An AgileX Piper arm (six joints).
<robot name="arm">
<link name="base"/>
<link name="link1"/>
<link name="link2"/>
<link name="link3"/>
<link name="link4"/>
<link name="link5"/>
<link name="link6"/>
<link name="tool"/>
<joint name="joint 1" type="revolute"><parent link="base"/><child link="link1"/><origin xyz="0 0 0.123" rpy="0 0 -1.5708"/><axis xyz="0 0 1"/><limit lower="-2.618" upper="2.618"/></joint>
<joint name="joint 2" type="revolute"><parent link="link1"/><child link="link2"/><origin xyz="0 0 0" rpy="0 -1.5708 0"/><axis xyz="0 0 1"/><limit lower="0" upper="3.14"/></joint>
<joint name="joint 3" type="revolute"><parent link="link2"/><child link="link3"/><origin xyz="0.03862 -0.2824 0" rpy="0 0 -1.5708"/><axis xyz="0 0 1"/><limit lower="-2.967" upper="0"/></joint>
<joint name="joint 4" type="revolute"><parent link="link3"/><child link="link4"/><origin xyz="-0.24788 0.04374 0" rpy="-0.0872 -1.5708 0"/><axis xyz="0 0 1"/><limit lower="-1.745" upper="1.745"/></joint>
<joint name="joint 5" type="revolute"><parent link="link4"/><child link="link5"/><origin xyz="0 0 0" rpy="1.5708 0 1.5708"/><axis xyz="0 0 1"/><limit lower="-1.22" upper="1.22"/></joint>
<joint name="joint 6" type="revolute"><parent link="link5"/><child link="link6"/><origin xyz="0 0.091 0" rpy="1.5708 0 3.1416"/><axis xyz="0 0 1"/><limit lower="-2.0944" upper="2.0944"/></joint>
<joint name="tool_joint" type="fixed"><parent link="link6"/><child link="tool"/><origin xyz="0 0 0"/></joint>
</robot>
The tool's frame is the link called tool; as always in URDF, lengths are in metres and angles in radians.
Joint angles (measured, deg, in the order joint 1, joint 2, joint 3, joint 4, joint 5, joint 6), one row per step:
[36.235 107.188 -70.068 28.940 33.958 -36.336]
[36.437 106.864 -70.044 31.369 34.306 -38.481]
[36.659 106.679 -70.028 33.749 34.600 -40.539]
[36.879 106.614 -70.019 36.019 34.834 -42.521]
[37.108 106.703 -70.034 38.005 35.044 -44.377]
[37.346 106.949 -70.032 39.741 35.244 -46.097]
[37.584 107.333 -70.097 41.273 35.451 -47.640]
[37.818 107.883 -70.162 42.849 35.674 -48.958]
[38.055 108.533 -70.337 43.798 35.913 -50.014]
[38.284 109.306 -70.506 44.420 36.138 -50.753]
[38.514 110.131 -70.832 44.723 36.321 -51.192]
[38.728 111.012 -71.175 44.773 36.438 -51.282]
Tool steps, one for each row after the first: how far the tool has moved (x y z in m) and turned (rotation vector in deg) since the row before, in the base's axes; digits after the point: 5 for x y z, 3 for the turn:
[-0.00241 0.00252 0.00281 1.323 0.223 0.887]
[-0.00222 0.00271 0.00201 1.274 0.263 0.832]
[-0.00193 0.00272 0.00129 1.187 0.251 0.786]
[-0.00163 0.00271 0.00031 0.964 0.228 0.816]
[-0.00147 0.00265 -0.00089 0.731 0.282 0.826]
[-0.00113 0.00272 -0.00158 0.590 0.321 0.782]
[-0.00098 0.00285 -0.00266 0.558 0.604 0.570]
[-0.00057 0.00267 -0.00316 0.186 0.430 0.701]
[-0.00041 0.00244 -0.00420 -0.067 0.536 0.606]
[0.00010 0.00255 -0.00403 -0.174 0.433 0.518]
[0.00035 0.00233 -0.00450 -0.325 0.487 0.326]

